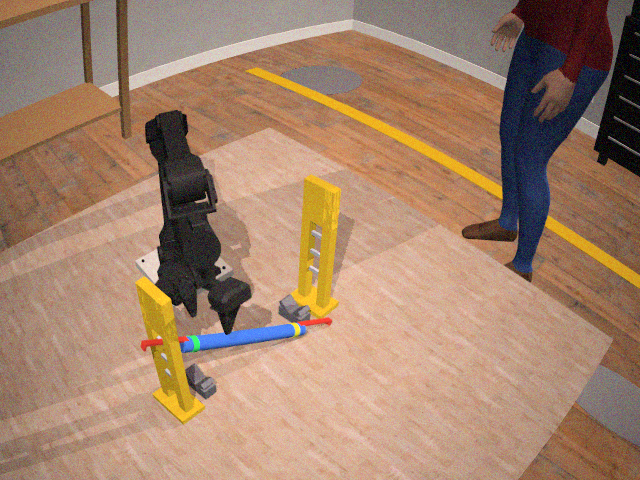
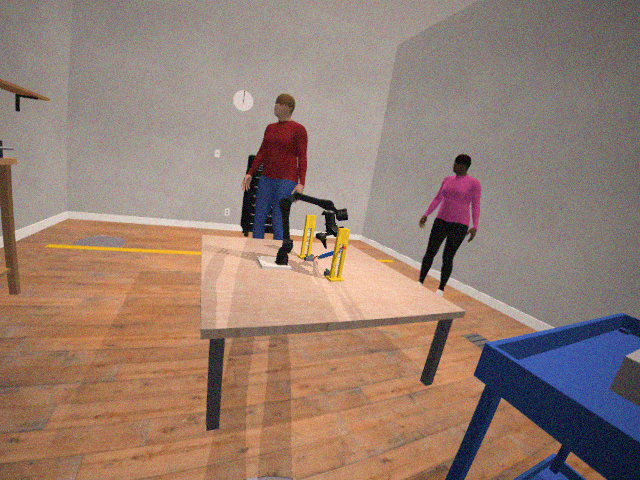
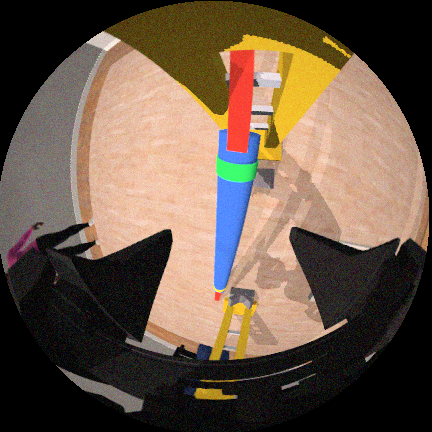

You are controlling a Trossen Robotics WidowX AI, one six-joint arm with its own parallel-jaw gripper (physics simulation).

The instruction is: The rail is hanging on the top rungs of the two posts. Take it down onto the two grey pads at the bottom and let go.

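Frame: origin at the arm's base, x down, y ahead, z right, level; metres.
Where they show: gripper, fingertip midpoint: (image 1: 210,325) (image 2: 332,247) (image 3: 233,234); arm's base at its link origin: (image 2: 281,263).
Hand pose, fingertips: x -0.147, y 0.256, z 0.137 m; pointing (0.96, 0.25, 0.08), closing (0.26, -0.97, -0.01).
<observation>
Each offset is from my fingertips to the top centre of the thing. Level surfaces: height alone.
The blue rail (image 1: 248,336) (image 2: 325,254) (image 3: 231,215) is tilted. Its green-banded end is high, with the red tip through the near post (image 1: 154,297) (image 2: 342,235) (image 3: 305,90), over the top rung. Its yellow-banded end is low, outside the far post @[dy -0.005, dx -0.136, dz -0.301 m] (image 1: 321,193) (image 2: 310,221) (image 3: 242,330) and beside the far grey pad @[dy -0.007, dx +0.121, dz -0.239 m] (image 1: 294,308) (image 3: 242,297); whether it touches the table is unclear. The near grey pad @[dy -0.015, dx +0.121, dz +0.036 m] (image 1: 200,381) (image 2: 327,272) (image 3: 265,178) lies under the high end. My gripper (image 1: 210,322) (image 3: 233,234) is open, above the rail and apart from it.
Both posts stand on the wooden table @[dx +0.164 m] (image 1: 439,361) (image 2: 268,310), one beyond each end of the rail. The arm's white base plate (image 1: 147,262) (image 2: 266,263) is behind the rail. A person in red (image 2: 285,149) stands beyond the table. A blue cart (image 2: 563,382) is at the lower right.
</observation>
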